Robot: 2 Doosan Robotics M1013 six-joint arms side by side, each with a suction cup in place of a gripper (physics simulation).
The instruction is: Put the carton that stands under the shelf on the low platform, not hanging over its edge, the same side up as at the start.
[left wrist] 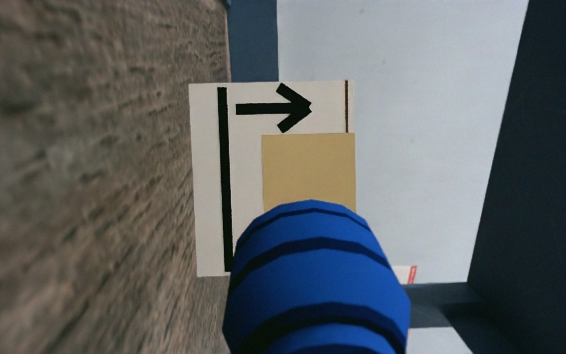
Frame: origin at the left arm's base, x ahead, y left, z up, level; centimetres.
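Where they show: left end effector, tool point: [306,262].
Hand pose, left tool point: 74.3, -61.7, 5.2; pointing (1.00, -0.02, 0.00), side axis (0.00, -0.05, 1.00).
After its pixels a point has its place, as x, y, z.
A white carton [209,175] @[82.1, -62.9, 0.9] shows in the left wrist view, where the picture is turned on its side. Its base is toward the wooden surface at the left. Its face has a black bar near the base, a black arrow pointing right, away from that surface, and a tan tape patch at the far edge. My left gripper [315,225], a blue ribbed suction cup, is open. It is in front of the carton, apart from its face, and hides the lower right part of it. My right gripper does not show. Which part is the low platform, I cannot tell.
The wooden surface [100,175] @[74.9, -59.0, 0.0] runs along the left side. A pale grey panel [425,125] is behind the carton, with a dark panel [530,175] @[94.4, -70.3, 31.1] at the right. A dark bar [435,292] @[95.1, -88.4, 25.6] crosses at the lower right, beside a small white thing with a red mark [412,274].
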